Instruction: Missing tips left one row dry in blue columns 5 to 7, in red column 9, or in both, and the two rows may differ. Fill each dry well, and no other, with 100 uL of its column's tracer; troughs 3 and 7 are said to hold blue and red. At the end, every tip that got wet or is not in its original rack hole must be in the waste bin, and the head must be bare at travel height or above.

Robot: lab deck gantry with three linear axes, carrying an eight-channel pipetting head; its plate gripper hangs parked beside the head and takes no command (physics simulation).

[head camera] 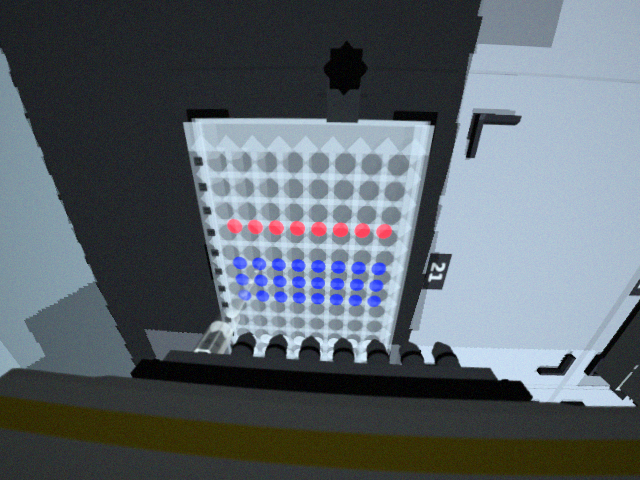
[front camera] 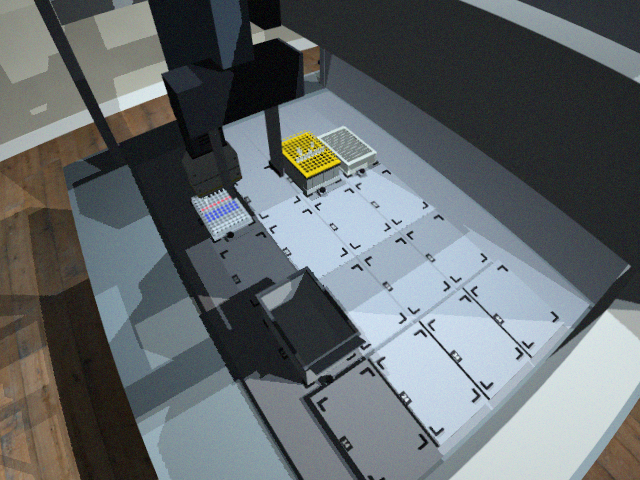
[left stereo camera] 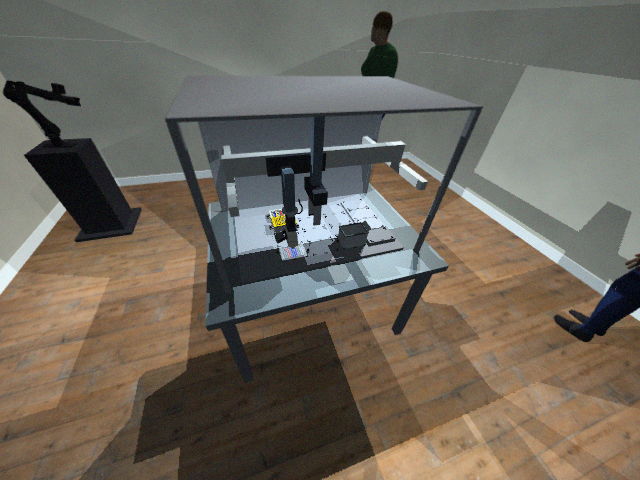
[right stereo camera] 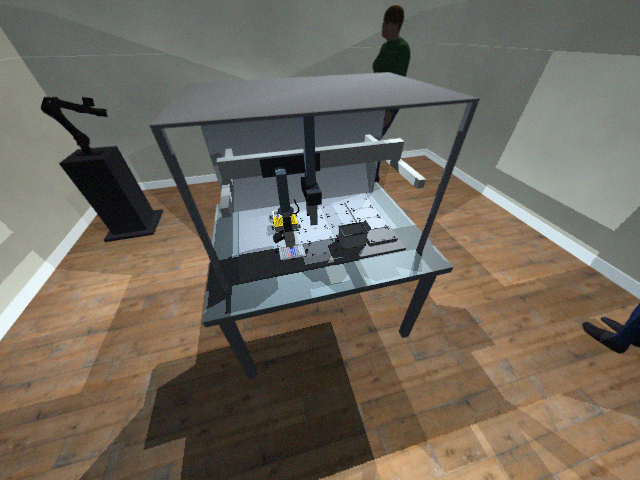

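The well plate (front camera: pixel 232 225) (head camera: pixel 310 131) (left stereo camera: pixel 293 252) lies under the pipetting head (front camera: pixel 211 170). In the head camera view, red column 9 (head camera: pixel 318 228) and blue columns 5 to 7 (head camera: pixel 317 282) each show colour in every row. One clear tip (head camera: pixel 214 335) is on the leftmost channel; its point overlaps the second well from the left in column 7. The other channels are bare. The troughs (front camera: pixel 373 155) stand beside the yellow tip rack (front camera: pixel 320 169), which holds a few tips. The waste bin (front camera: pixel 284 341) is open-topped. My gripper (front camera: pixel 252 177) hangs parked beside the head, its fingers apart with nothing between.
The gripper's far finger (front camera: pixel 273 136) hangs near the tip rack. The waste bin stands high between the plate and the near end of the deck (front camera: pixel 382 428). Corner brackets mark the deck positions. A person in green (left stereo camera: pixel 381 59) (right stereo camera: pixel 392 54) stands behind the enclosure.
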